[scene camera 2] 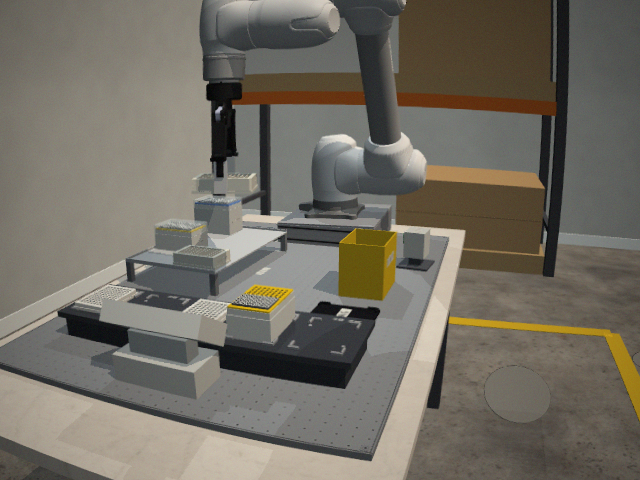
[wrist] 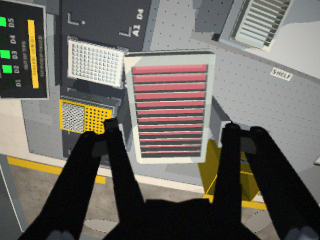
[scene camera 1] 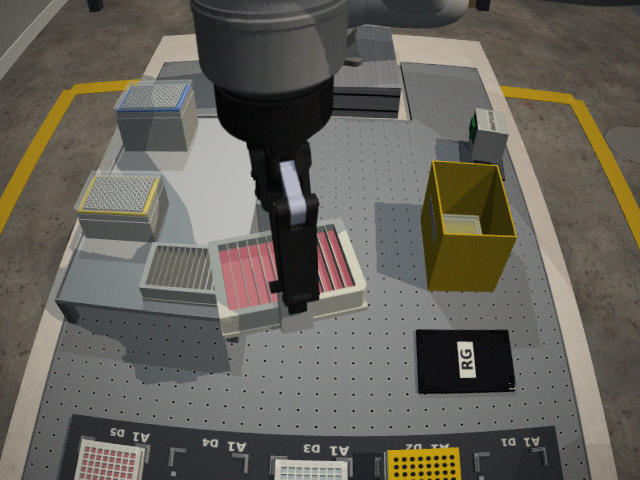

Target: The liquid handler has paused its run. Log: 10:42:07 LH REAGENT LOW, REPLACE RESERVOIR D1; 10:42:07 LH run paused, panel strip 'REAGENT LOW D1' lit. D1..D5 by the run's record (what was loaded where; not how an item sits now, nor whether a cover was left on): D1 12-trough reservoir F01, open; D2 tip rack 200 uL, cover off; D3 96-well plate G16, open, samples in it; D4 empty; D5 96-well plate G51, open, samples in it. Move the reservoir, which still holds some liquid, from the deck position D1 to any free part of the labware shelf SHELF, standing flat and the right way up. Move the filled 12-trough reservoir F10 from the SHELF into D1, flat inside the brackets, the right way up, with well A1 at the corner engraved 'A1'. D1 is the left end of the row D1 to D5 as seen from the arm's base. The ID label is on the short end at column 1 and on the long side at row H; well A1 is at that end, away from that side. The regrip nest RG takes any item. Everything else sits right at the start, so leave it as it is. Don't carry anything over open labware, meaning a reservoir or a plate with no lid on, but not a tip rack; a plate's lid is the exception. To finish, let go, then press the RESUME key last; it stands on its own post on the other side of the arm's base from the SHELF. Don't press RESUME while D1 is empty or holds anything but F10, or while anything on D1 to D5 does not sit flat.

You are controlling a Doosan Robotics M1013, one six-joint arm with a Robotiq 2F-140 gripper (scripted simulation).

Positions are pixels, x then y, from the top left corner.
Labels:
My gripper shows in scene camera 2 point(225, 189), in the wrist view point(169, 106) and in scene camera 1 point(285, 285). A yellow bin shows in scene camera 2, in the wrist view point(208, 171) and in scene camera 1. A blue-topped box shows in scene camera 2 and in scene camera 1; in the wrist view it is out of frame. One and the same spot on the blue-topped box: point(scene camera 1: 149, 134) is point(scene camera 2: 210, 220). One and the same spot on the yellow bin: point(scene camera 1: 454, 262) is point(scene camera 2: 350, 268).

